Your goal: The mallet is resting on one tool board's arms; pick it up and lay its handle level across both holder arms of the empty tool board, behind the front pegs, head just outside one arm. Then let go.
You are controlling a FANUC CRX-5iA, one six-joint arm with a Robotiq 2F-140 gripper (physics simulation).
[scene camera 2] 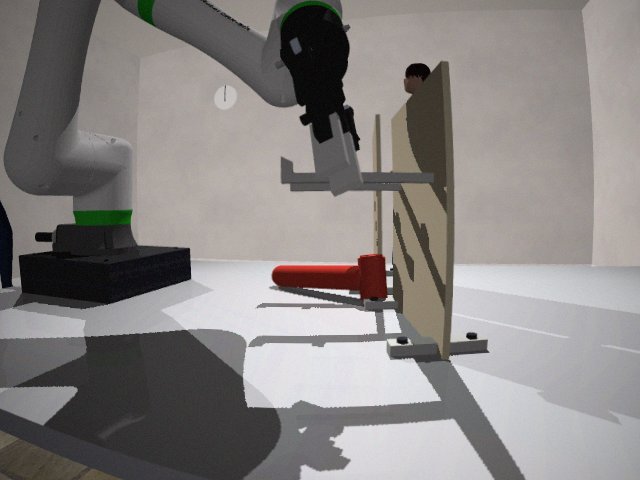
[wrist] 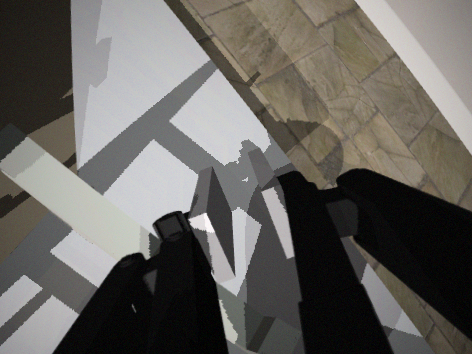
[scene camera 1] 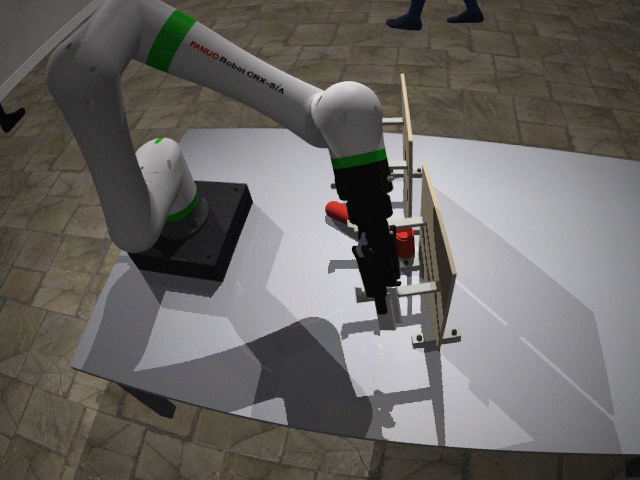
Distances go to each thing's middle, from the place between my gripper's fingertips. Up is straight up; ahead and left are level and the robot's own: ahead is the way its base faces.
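I find the red mallet point(scene camera 2: 369, 277) 140 mm below my hand, 350 mm to the left of my hand and 50 mm behind my hand.
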